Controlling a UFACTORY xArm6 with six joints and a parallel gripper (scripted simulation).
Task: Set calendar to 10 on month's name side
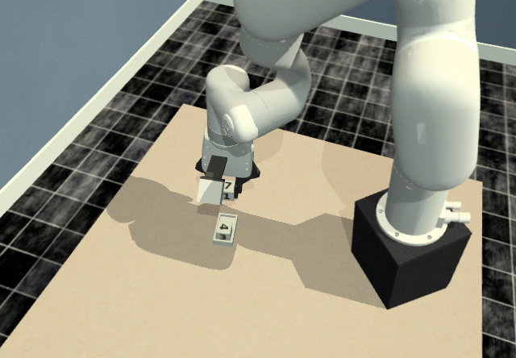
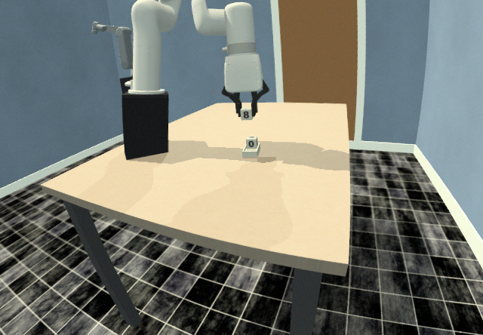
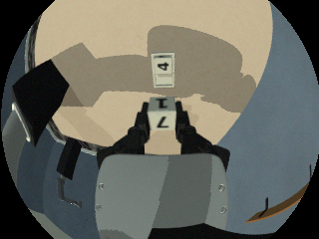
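Right now the tray is 13 cm below my hand and 2 cm to the left of it. From my hand the other things lie so: white cube 1 cm below.
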